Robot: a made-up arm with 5 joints. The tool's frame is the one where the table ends. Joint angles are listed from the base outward.
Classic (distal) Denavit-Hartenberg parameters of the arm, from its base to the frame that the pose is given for. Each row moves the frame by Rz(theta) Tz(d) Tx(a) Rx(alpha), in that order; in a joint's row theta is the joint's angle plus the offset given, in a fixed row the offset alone. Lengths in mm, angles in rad.
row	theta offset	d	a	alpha
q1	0	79.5	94.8	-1.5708
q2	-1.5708	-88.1	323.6	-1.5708
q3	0	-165.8	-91.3	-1.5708
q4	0	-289.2	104.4	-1.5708
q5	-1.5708	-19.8	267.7	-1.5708
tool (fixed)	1.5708	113.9	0	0
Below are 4 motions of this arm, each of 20 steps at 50 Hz.
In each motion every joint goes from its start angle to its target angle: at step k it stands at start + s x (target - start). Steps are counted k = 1, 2, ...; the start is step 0. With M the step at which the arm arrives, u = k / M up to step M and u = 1 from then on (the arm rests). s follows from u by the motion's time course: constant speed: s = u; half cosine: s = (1 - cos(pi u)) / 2; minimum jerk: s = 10 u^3 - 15 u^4 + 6 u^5.
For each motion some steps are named. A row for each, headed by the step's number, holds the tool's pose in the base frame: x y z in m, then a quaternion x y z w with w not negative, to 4 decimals.
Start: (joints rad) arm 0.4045 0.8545 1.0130 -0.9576 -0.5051
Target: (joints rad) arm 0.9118 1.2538 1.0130 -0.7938 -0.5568
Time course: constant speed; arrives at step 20
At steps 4, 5, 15, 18, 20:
4: 0.2528 0.1016 0.3296 0.4138 0.8063 -0.0794 0.4152
5: 0.2542 0.1102 0.3267 0.4026 0.8122 -0.0834 0.4138
15: 0.2488 0.2011 0.2938 0.2824 0.8588 -0.1242 0.4090
18: 0.2404 0.2286 0.2824 0.2436 0.8678 -0.1364 0.4111
20: 0.2330 0.2466 0.2743 0.2172 0.8724 -0.1444 0.4133

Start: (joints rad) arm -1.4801 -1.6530 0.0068 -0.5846 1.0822
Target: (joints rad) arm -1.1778 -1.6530 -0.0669 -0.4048 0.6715
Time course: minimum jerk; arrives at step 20
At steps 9, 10, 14, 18, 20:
9: 0.0328 0.4787 0.0743 -0.5945 -0.1374 -0.6652 0.4302
10: 0.0107 0.4762 0.0674 -0.5869 -0.1626 -0.6577 0.4435
14: -0.0656 0.4576 0.0417 -0.5547 -0.2516 -0.6242 0.4893
18: -0.0981 0.4442 0.0297 -0.5378 -0.2911 -0.6058 0.5091
20: -0.0999 0.4434 0.0290 -0.5368 -0.2932 -0.6047 0.5101

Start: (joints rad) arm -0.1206 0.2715 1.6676 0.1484 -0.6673
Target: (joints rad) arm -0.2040 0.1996 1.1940 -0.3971 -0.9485
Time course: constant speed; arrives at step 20
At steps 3, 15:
3: 0.0373 -0.0200 0.4434 0.9034 -0.0373 -0.1596 0.3962
15: 0.0207 0.0368 0.4266 0.8917 0.0943 -0.1076 0.4294

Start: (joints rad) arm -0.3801 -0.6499 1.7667 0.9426 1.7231
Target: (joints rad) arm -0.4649 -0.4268 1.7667 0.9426 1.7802
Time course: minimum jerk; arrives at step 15
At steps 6, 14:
6: -0.7383 -0.0110 0.4572 0.1001 -0.1994 -0.5932 0.7735
14: -0.6775 0.0034 0.5801 0.0632 -0.1174 -0.6291 0.7658

